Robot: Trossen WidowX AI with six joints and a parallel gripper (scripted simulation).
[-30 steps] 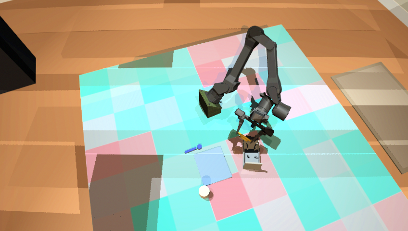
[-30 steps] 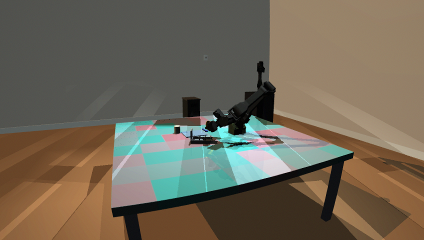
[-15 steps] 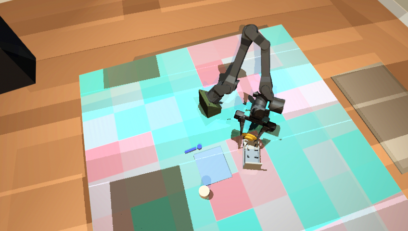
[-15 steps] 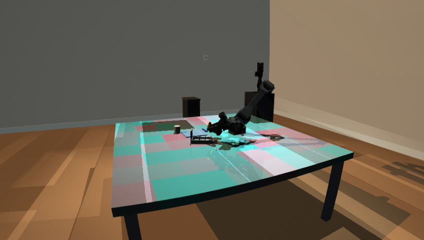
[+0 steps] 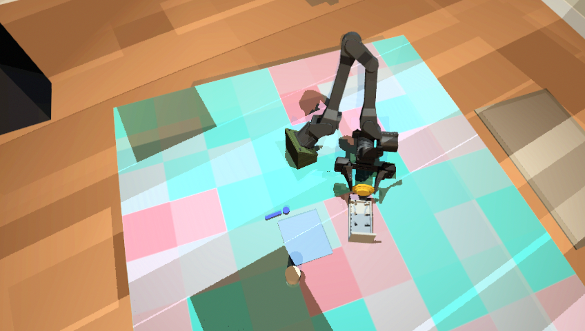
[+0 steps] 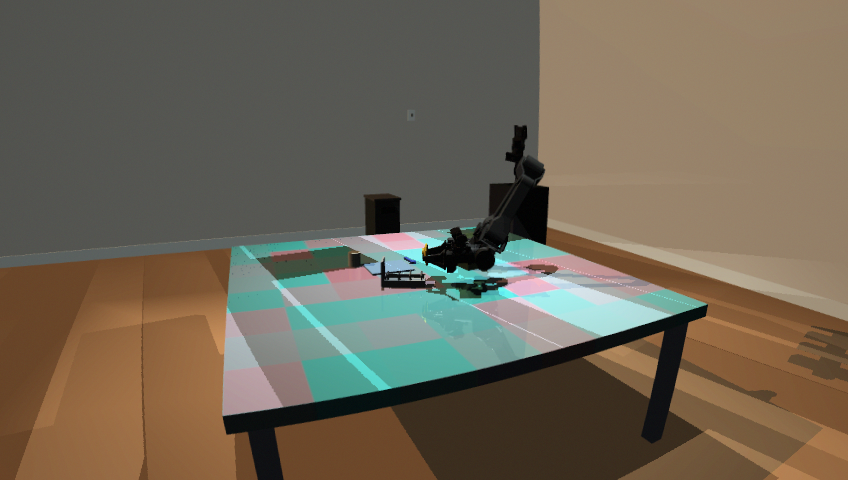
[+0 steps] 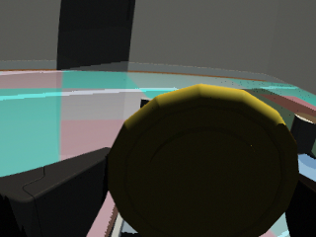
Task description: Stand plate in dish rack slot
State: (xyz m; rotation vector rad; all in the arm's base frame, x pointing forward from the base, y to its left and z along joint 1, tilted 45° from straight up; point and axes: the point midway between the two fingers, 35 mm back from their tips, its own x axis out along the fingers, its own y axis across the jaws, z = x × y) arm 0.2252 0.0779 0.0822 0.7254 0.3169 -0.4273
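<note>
My gripper tip is 6 cm short of the dish rack, 2 cm to the left of it and 7 cm above it. Round my gripper tip: blue spoon: 6 cm behind, 25 cm to the right, 9 cm below; then yellow plate: 1 cm behind; then light blue mat: 4 cm ahead, 21 cm to the right, 9 cm below.
</note>
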